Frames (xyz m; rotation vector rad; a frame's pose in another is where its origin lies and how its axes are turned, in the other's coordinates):
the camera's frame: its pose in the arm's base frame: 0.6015 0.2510 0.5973 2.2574 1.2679 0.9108
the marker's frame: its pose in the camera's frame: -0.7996 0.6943 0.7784 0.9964 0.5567 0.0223
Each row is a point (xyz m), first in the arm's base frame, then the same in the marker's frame.
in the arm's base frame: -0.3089 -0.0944 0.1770
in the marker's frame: 0.1412 -1.6199 0.5858
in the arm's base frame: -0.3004 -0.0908 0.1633
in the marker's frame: 0.1344 -1.6099 0.5970
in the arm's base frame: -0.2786 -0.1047 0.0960
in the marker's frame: 0.0781 -1.5770 0.6277
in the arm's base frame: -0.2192 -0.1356 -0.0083
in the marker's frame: -0.0103 -1.4999 0.6678
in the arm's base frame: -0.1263 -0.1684 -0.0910
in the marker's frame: -0.0772 -1.3929 0.6926
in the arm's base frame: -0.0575 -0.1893 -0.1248
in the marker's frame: -0.1036 -1.3181 0.6965
